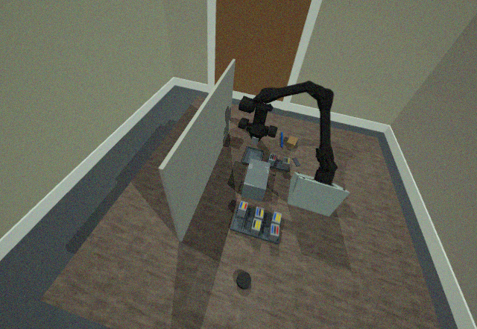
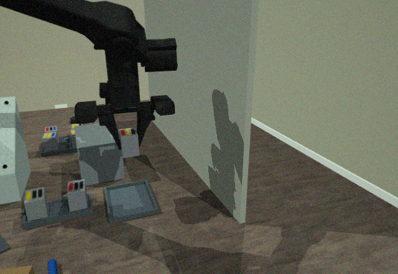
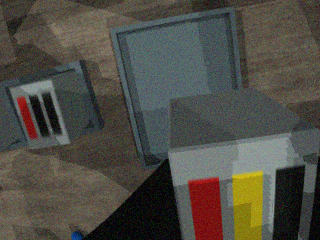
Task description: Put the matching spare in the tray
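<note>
My gripper tip is 12 cm above the grey tray and 1 cm past it. From my gripper tip the other things lie so: small rack: 15 cm behind, 12 cm below, 2 cm to the left; then grey spare block: 2 cm above; then grey mounted unit: 20 cm to the left, 8 cm below, 5 cm behind.
</note>
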